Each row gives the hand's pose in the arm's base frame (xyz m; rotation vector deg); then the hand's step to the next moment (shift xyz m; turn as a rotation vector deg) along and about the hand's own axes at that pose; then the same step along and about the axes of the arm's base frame.
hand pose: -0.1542 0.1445 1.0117 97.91 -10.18 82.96
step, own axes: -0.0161 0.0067 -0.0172 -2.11 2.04 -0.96
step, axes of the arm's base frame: -0.0217 0.0010 -0.0113 -2.59 -1.46 -0.82
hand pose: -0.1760 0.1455 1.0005 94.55 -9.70 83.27
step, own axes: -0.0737 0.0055 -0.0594 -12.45 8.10 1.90
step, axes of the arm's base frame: -0.0684 0.0050 -0.0654 -7.39 -11.49 -6.13
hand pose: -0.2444 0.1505 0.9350 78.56 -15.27 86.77
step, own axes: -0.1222 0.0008 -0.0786 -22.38 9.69 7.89
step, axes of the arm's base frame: -0.0703 -0.0070 -0.1270 -6.79 -21.74 -11.76
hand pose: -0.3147 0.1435 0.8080 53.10 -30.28 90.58
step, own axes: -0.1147 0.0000 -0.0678 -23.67 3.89 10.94
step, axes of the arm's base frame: -0.0168 -0.0174 -0.1310 -0.36 -23.53 -11.89
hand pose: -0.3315 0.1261 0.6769 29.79 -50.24 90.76
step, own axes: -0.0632 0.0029 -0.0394 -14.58 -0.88 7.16
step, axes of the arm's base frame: 0.0158 -0.0095 -0.0722 2.89 -14.74 -6.25
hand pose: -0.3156 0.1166 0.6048 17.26 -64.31 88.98
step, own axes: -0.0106 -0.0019 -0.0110 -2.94 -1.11 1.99
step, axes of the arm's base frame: 0.0092 0.0017 -0.0122 1.19 -3.48 -0.53
